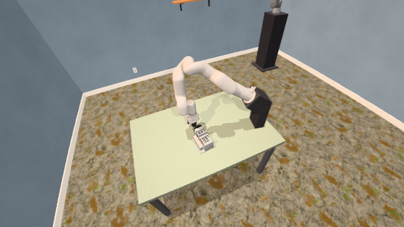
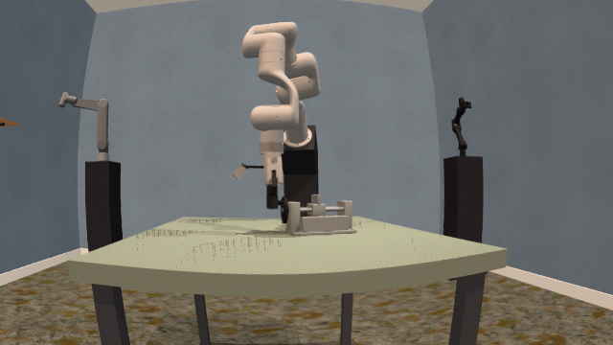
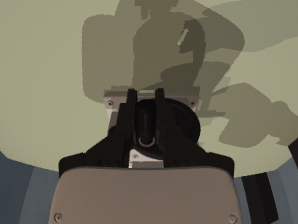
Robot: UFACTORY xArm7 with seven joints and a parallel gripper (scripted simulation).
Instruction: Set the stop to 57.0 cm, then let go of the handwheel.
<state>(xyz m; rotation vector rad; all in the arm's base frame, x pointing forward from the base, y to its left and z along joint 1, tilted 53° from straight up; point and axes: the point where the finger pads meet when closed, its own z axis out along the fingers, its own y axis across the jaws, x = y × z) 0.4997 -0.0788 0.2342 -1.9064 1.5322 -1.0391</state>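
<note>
Right now my hand is 14 cm to the right of the grey stop block, 3 cm past it and 1 cm above it. Also, from my hand: black handwheel: 2 cm to the left, 1 cm below, 1 cm behind.
</note>
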